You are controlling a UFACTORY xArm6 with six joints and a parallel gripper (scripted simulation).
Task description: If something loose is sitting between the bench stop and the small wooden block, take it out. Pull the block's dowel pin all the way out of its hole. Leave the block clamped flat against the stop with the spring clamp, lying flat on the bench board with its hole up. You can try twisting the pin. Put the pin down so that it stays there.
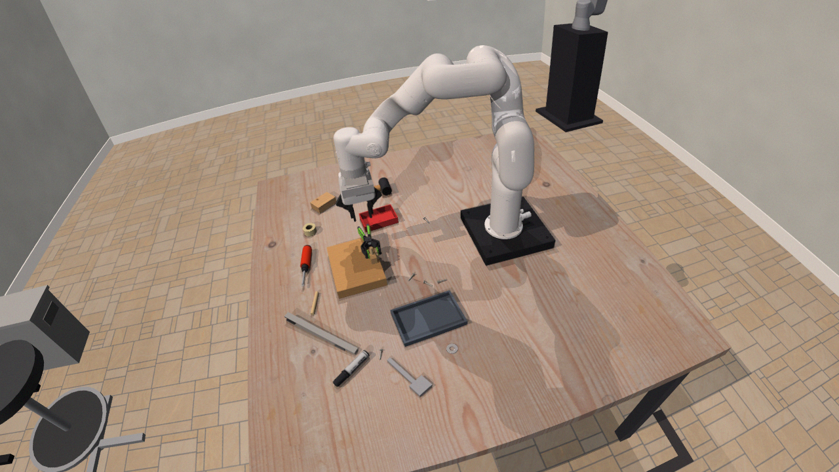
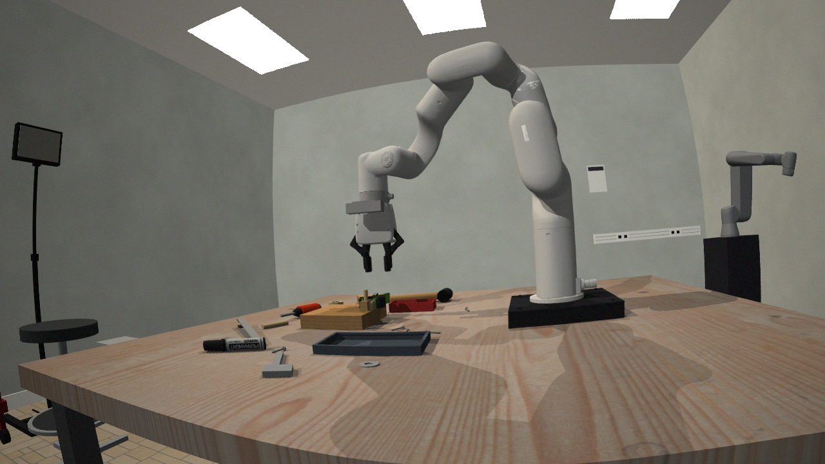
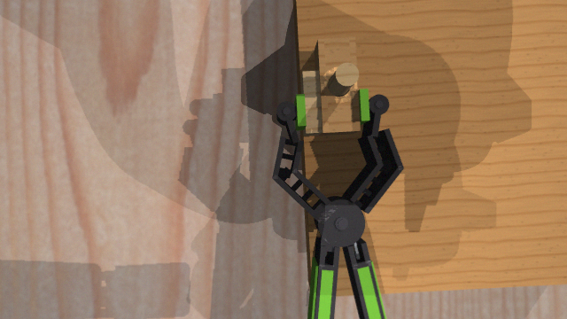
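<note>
My gripper is now 1 cm short of the dowel pin, 11 cm to the right of it and 8 cm above it. Also, from my hand: small wooden block (1 cm ahead, 11 cm to the left, 9 cm below); red tray (7 cm behind, 10 cm to the right, 13 cm below); orange bench board (7 cm ahead, 9 cm to the left, 11 cm below).
</note>
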